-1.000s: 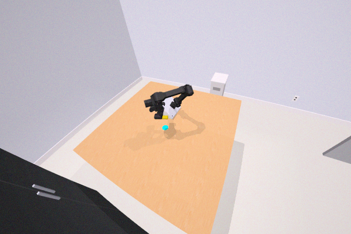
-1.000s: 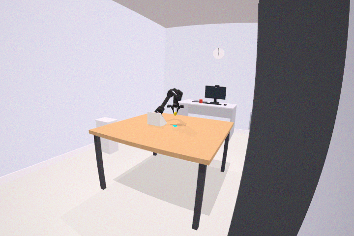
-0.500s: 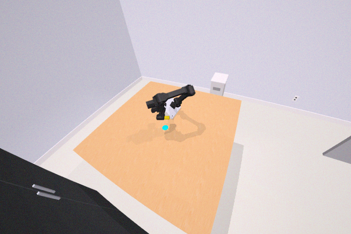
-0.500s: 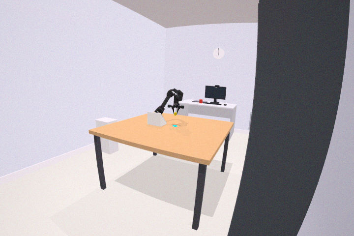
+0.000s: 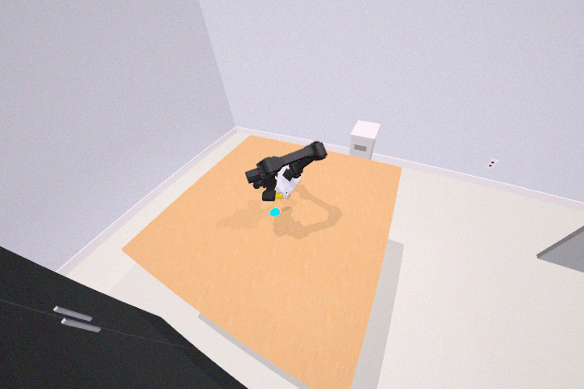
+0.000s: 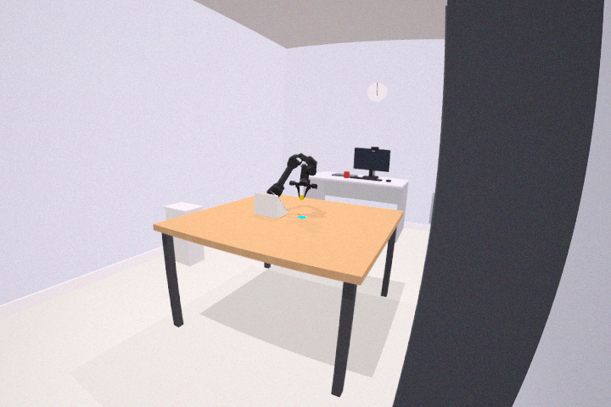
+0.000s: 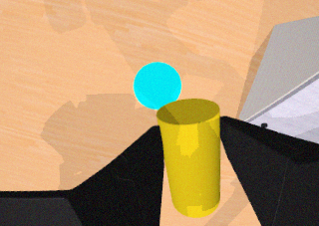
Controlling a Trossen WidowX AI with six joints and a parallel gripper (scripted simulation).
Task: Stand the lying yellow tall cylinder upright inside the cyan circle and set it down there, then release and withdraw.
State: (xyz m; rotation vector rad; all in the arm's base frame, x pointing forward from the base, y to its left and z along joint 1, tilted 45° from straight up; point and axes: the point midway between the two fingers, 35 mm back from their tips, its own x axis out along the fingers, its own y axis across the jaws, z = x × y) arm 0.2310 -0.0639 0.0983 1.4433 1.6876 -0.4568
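My gripper tip is 140 mm above the cyan circle and 10 mm short of it. From my gripper tip the other things lie so: yellow tall cylinder 20 mm to the left, 10 mm below, 10 mm behind.
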